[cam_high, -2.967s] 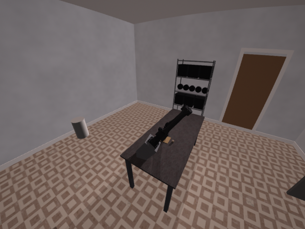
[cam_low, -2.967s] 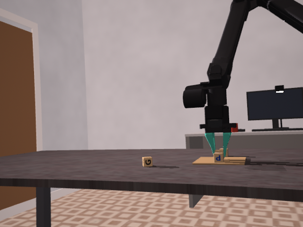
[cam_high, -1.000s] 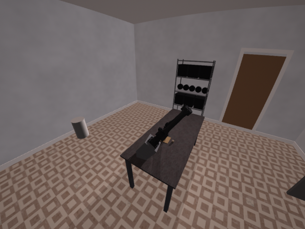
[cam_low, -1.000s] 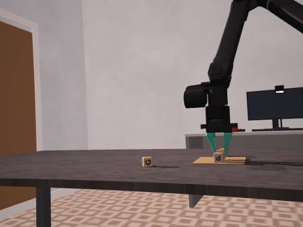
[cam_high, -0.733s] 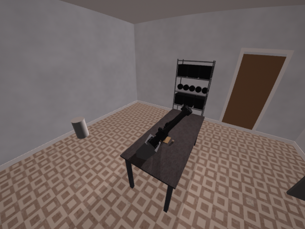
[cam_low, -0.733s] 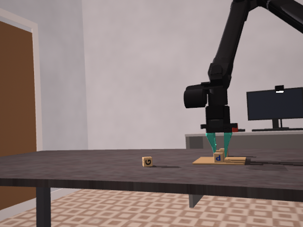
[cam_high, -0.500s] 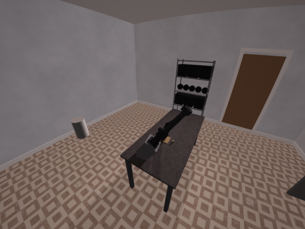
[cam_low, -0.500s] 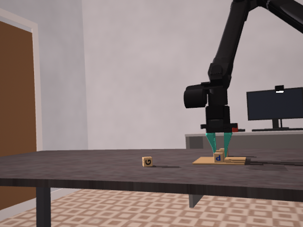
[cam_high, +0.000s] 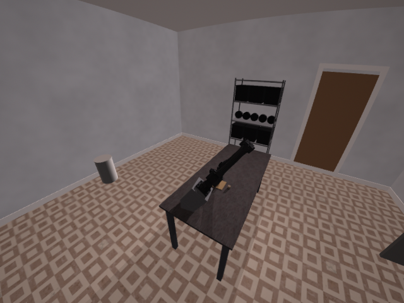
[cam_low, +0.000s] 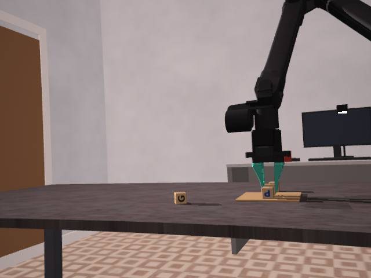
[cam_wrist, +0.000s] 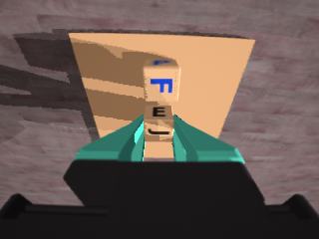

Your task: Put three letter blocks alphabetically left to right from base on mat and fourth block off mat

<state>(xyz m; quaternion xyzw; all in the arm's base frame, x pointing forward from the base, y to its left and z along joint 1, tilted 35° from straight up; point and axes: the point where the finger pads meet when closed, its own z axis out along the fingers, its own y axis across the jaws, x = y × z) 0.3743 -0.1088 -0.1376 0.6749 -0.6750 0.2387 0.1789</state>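
Right now the mat is 2 cm below my hand. Also, from my hand: block 12 cm to the right, 1 cm below.
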